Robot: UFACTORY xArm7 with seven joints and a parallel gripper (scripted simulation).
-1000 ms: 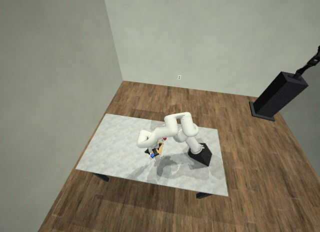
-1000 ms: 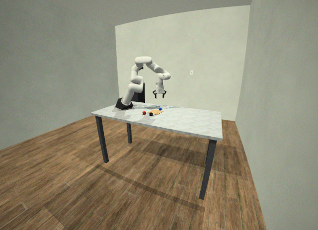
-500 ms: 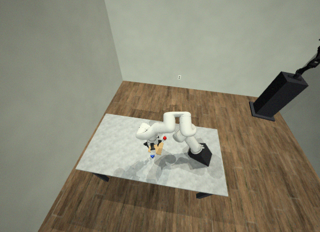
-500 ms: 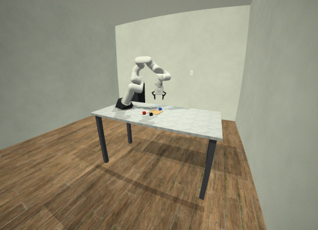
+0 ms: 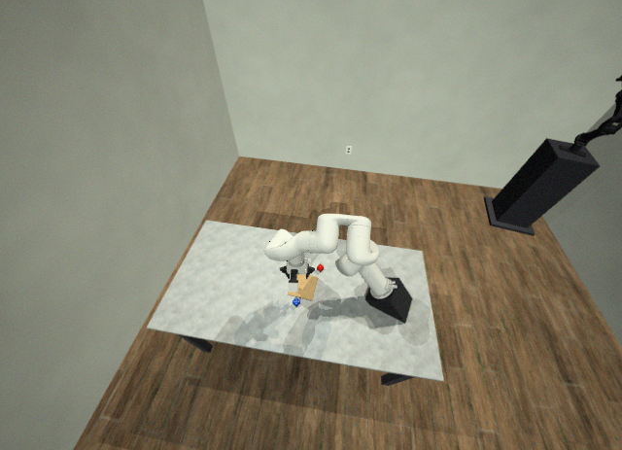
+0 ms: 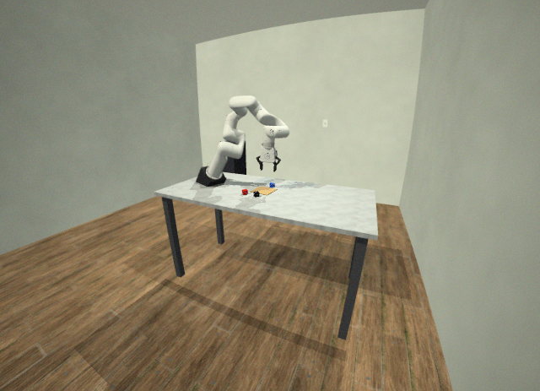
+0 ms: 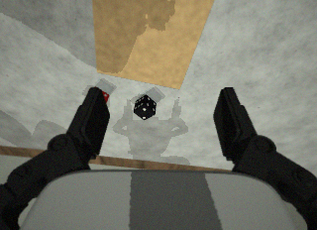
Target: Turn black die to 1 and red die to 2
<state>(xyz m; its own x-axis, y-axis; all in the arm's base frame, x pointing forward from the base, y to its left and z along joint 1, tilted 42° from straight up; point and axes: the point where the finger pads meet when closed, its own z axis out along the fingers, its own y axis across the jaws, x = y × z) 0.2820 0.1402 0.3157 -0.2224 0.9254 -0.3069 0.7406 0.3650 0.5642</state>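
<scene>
My hand is 14 cm to the left of the black die and 14 cm above it. From my hand the other things lie so: blue die 2 cm behind, 8 cm to the left, 14 cm below; then red die 8 cm behind, 15 cm to the right, 14 cm below; then tan mat 2 cm behind, 2 cm to the right, 15 cm below.
</scene>
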